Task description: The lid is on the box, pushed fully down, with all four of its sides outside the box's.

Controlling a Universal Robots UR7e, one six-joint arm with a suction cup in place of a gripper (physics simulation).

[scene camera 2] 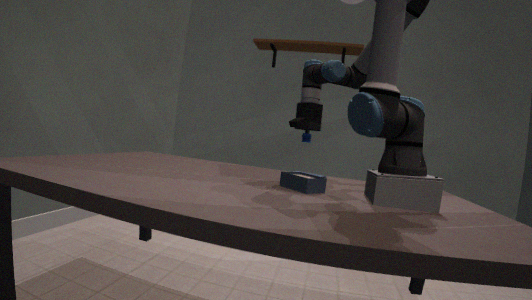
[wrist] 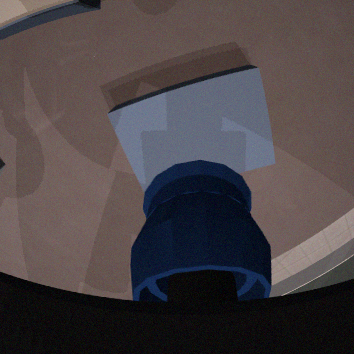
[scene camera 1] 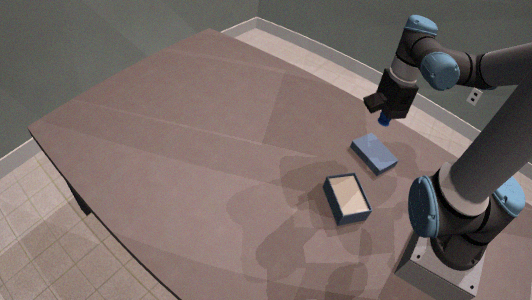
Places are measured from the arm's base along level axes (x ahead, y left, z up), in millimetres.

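Where they show: end effector, tool point: (scene camera 2: 306,142) (wrist: 197,209) (scene camera 1: 383,121); arm's base, origin of the base link: (scene camera 2: 401,173) (scene camera 1: 455,243).
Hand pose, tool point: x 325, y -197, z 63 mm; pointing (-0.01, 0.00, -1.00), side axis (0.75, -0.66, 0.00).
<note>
Each offset is from my tool point to the top centre of the thing. Level surfaces: height alone.
The blue lid {24 mm right, 14 mm back, 125 mm down} (scene camera 1: 374,152) (wrist: 200,115) lies flat on the table, its smooth face up, apart from the box. It does not show in scene camera 2, where the box stands in front. The open box {195 mm left, 16 mm back, 104 mm down} (scene camera 1: 354,218) (scene camera 2: 312,186) has blue walls and a pale inside, and stands upright on the table; its edge also shows at the top left of the wrist view (wrist: 55,16). My gripper (scene camera 1: 383,120) (scene camera 2: 306,137) (wrist: 199,185), a blue suction cup, hangs empty above the table near the lid, with a gap of air beneath it. In the wrist view the cup hides part of the lid's near edge.
The robot's base block (scene camera 1: 435,272) (scene camera 2: 404,192) stands on the table {152 mm down} (scene camera 1: 165,125) (scene camera 2: 125,177) to the right of the box. A wooden shelf (scene camera 2: 307,47) is on the wall behind. The table's far edge is beyond the lid.
</note>
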